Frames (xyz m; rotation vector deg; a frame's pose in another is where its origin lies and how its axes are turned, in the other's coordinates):
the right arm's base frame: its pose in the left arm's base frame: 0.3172 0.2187 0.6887 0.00 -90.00 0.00
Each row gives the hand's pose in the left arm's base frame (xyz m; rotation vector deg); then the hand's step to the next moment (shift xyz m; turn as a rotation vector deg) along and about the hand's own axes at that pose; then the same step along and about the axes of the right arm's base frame.
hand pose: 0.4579 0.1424 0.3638 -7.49 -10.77 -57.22
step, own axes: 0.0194 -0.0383 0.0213 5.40 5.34 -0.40
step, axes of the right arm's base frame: 0.0259 -0.0323 0.0242 0.66 -1.65 -7.39
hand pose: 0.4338 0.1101 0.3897 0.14 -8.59 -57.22
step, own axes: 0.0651 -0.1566 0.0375 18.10 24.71 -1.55
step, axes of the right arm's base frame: 0.0341 -0.1369 0.1012 2.47 -1.86 -30.51
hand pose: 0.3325 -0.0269 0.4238 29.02 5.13 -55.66
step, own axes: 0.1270 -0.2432 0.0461 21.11 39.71 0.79
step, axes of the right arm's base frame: -0.0871 -0.2295 0.1309 9.21 1.64 -44.00
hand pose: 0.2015 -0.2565 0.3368 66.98 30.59 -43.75
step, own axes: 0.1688 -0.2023 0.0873 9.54 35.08 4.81
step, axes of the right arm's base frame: -0.2184 -0.1644 0.0482 16.05 -0.16 -32.97
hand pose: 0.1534 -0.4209 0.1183 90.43 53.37 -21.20
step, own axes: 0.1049 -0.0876 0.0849 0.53 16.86 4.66
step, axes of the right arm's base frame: -0.1528 -0.0444 -0.0237 9.95 -3.71 -13.91
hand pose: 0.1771 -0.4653 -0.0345 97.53 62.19 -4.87
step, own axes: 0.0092 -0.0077 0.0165 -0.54 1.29 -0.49
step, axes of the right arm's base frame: -0.0176 -0.0073 -0.0072 1.44 0.03 -0.36
